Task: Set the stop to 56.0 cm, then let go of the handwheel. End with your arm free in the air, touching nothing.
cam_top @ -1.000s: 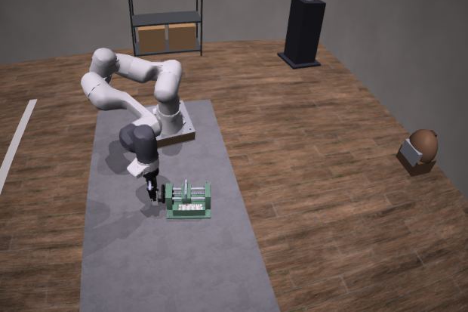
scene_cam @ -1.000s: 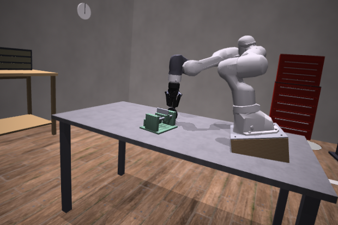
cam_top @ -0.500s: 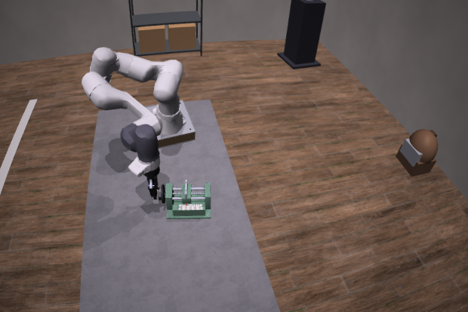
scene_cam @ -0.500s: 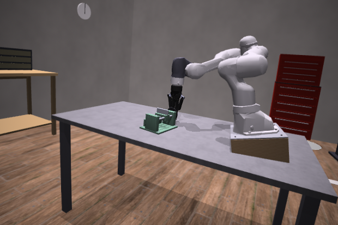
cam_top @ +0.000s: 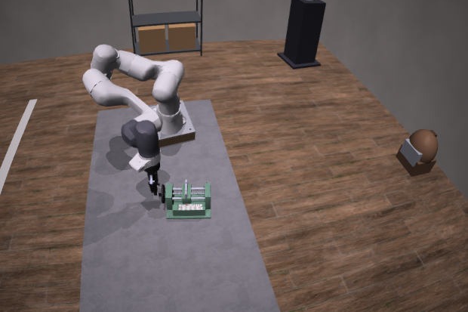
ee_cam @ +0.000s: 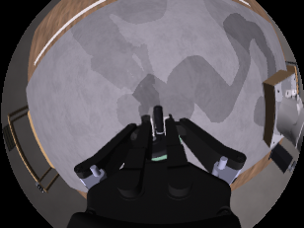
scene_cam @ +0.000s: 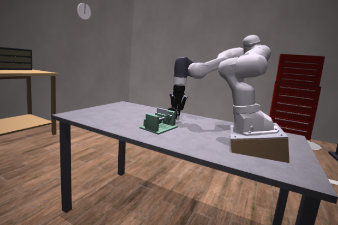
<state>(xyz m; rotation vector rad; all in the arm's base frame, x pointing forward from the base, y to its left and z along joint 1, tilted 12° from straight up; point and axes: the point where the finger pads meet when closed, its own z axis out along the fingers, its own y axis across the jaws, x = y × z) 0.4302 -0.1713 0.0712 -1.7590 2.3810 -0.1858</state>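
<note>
Right now the stop carriage is 7 cm ahead of my hand, 13 cm to the left of it and 2 cm above it. From my hand the other things lie so: black handwheel: 1 cm ahead, 2 cm to the left, 1 cm below.
</note>
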